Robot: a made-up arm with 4 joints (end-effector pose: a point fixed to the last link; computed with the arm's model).
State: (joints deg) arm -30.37 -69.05 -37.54 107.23
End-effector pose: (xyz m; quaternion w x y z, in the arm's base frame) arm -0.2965 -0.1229 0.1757 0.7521 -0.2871 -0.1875 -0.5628
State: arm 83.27 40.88 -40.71 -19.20
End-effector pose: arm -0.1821 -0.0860 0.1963 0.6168 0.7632 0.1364 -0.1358
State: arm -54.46 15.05 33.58 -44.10
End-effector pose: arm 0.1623 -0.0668 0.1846 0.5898 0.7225 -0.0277 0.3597
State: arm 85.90 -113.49 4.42 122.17
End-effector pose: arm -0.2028 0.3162 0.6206 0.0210 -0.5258 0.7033 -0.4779
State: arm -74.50 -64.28 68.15 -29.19
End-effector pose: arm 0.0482 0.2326 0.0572 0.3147 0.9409 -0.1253 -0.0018
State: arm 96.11 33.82 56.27 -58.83
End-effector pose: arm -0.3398 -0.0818 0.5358 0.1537 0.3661 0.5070 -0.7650
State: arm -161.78 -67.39 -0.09 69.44
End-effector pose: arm 0.3131 0.1018 0.5332 0.2738 0.5004 -0.8135 0.1131
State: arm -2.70 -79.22 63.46 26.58
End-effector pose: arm -0.3731 0.2429 0.1007 0.6425 0.5471 0.1402 -0.5179
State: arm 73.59 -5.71 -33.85 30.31
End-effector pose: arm -0.2548 -0.2424 0.3574 0.9585 0.1412 0.2109 -0.1299
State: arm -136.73 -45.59 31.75 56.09
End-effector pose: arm 0.3768 0.0724 0.4190 0.5522 0.3355 -0.6963 0.3125
